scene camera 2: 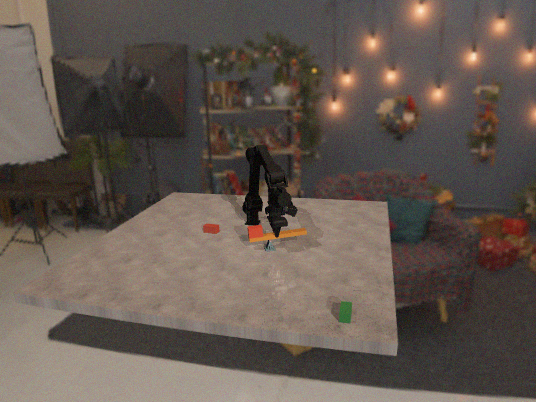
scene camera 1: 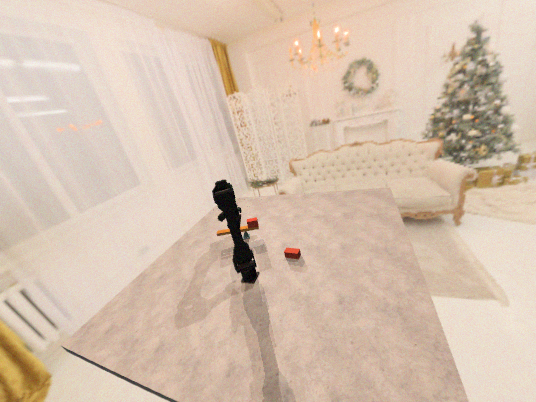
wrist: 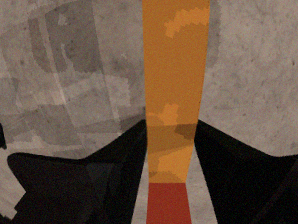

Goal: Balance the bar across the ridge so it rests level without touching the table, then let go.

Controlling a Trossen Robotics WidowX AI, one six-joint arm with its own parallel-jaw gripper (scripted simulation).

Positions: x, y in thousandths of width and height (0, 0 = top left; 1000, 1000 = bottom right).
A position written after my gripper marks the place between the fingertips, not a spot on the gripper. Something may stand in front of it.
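An orange bar (wrist: 589, 208) is held in my gripper (wrist: 572, 560).
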